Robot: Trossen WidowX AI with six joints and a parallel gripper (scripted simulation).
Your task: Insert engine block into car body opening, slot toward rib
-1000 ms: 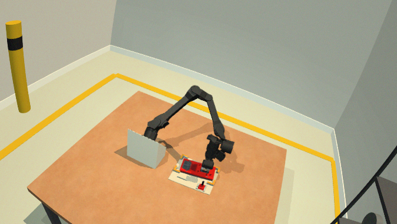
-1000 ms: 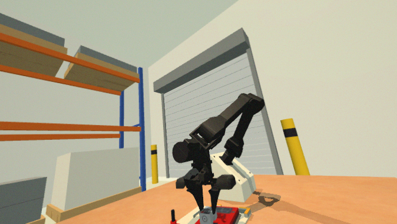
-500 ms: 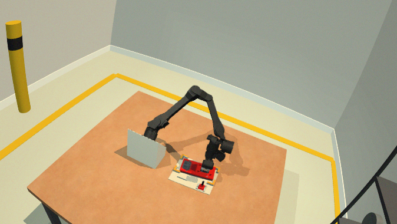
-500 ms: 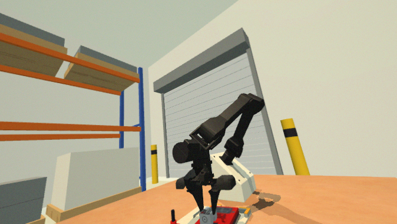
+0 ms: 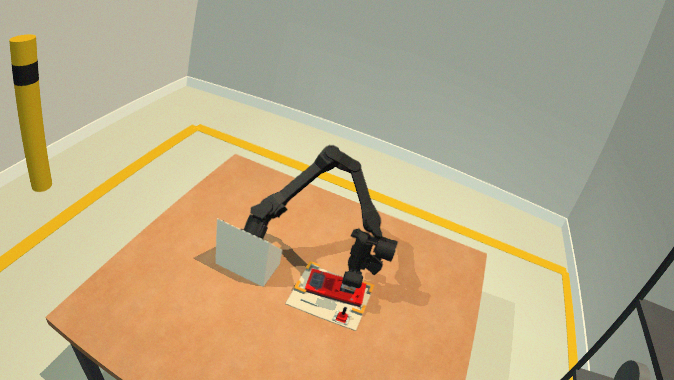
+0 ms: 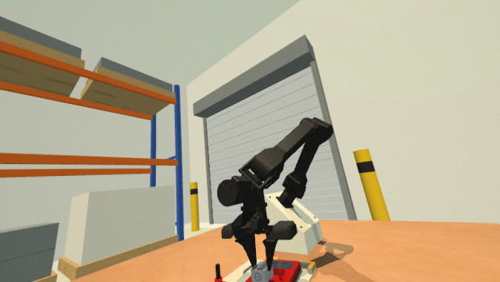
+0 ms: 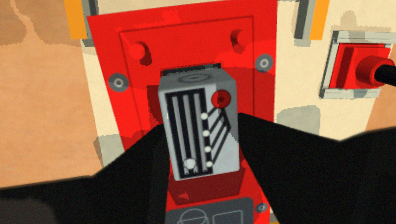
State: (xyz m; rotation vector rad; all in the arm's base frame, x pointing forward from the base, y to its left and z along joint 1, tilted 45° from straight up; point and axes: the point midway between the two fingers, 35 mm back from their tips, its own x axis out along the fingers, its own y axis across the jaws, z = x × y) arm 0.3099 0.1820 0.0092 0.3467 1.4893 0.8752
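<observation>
Right now my gripper tip is 10 mm above the grey engine block. From my gripper tip the other things lie so: cream fixture plate 30 mm behind, 40 mm to the right, 40 mm below.
</observation>
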